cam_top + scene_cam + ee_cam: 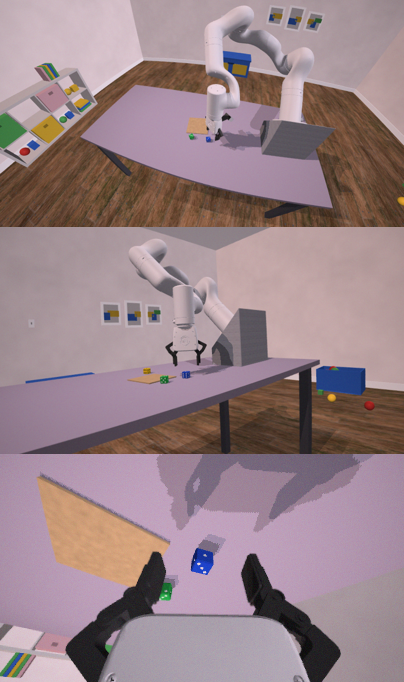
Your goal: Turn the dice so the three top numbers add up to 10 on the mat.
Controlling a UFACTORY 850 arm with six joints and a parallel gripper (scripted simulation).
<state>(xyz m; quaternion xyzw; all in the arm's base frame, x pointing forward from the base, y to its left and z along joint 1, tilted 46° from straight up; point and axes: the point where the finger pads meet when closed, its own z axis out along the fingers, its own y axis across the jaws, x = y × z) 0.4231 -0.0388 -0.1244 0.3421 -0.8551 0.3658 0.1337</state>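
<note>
Right now the blue die is 40 mm below my hand, 20 mm to the left of it and 20 mm ahead of it. The rest, counted from my hand: tan mat 120 mm ahead, 90 mm to the right, 50 mm below; green die 130 mm ahead, 40 mm below, 20 mm to the left; yellow die 220 mm to the right, 60 mm ahead, 40 mm below.
</note>
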